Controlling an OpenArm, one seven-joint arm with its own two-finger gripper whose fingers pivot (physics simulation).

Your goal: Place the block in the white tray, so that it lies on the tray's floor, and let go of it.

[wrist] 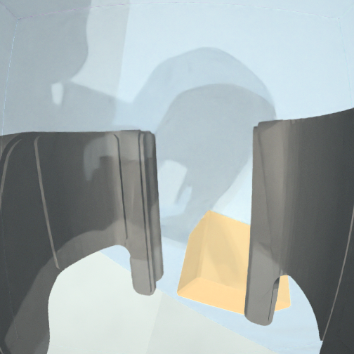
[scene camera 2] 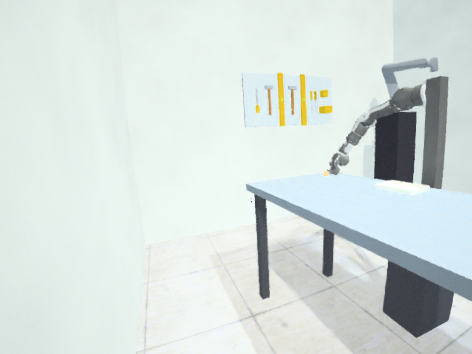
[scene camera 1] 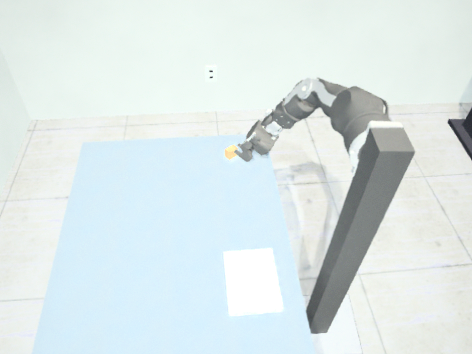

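Observation:
The orange block (scene camera 1: 230,152) (scene camera 2: 326,173) (wrist: 220,255) sits on the blue table near its far right corner in scene camera 1. My gripper (scene camera 1: 240,153) (scene camera 2: 332,171) (wrist: 204,215) is low beside the block. Its fingers are partly closed, with a gap between them, and hold nothing. In the wrist view the right finger covers part of the block, and the rest of the block shows in the gap beyond the fingers. The white tray (scene camera 1: 252,282) (scene camera 2: 402,187) lies apart from the block, near the table's right edge in scene camera 1.
The blue table (scene camera 1: 150,225) (scene camera 2: 325,200) has its far edge close behind the block. A dark grey post (scene camera 1: 360,225) (scene camera 2: 435,130) stands beside the table and carries the arm. A tool board (scene camera 2: 255,100) hangs on the wall.

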